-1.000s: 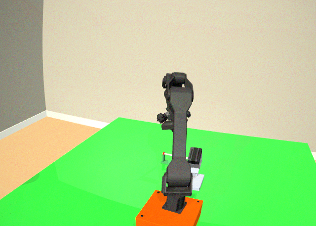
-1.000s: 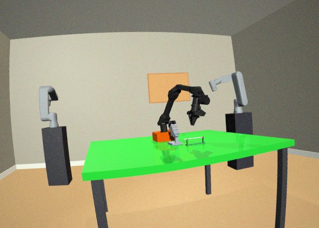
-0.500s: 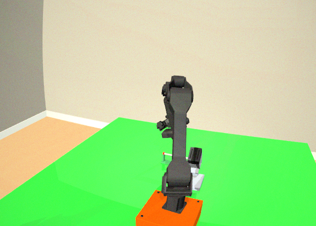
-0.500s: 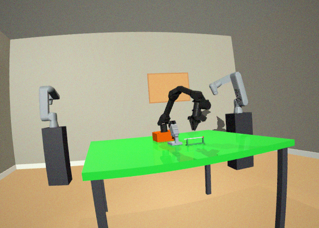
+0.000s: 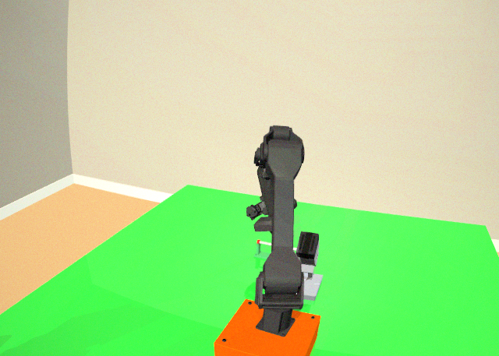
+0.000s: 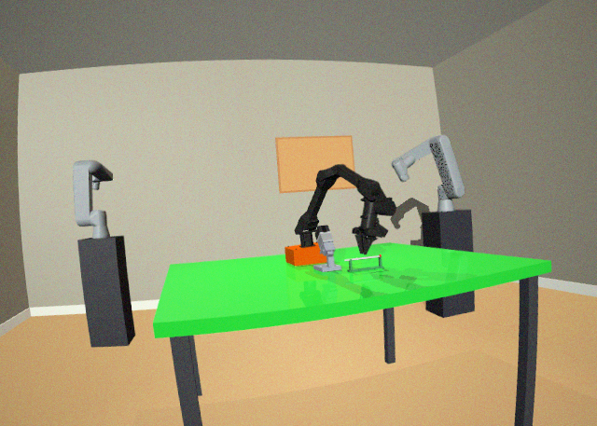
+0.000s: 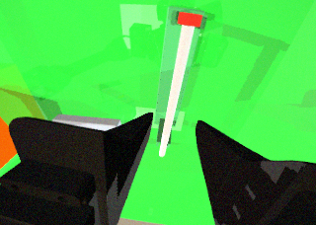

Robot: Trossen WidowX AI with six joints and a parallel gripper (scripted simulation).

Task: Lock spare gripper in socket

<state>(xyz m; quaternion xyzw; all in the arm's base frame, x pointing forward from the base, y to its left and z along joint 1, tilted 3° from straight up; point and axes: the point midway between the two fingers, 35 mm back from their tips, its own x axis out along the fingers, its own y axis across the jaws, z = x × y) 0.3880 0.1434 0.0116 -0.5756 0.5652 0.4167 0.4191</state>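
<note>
Right now the pin cradle is 1 cm to the left of my gripper tip and 4 cm below it. Round my gripper tip: socket (11 cm behind, 11 cm to the right, 1 cm below); then spare gripper (13 cm behind, 11 cm to the right, 6 cm above).
</note>
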